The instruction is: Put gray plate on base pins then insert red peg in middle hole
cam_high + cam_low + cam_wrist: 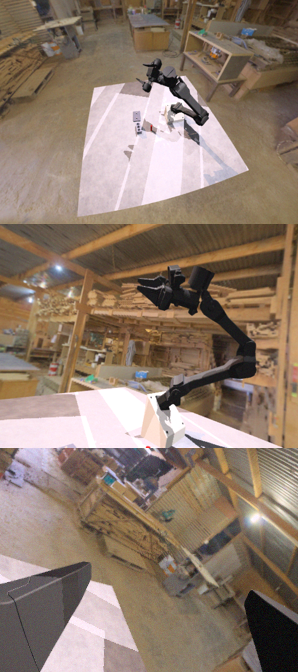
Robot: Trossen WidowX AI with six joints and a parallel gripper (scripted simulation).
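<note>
Right now my gripper tip is 5 cm short of the gray plate, 8 cm to the right of it and 50 cm above it. From my gripper tip the other things lie so: base (6 cm ahead, 8 cm to the right, 53 cm below); red peg (6 cm behind, 9 cm to the left, 50 cm below).
</note>
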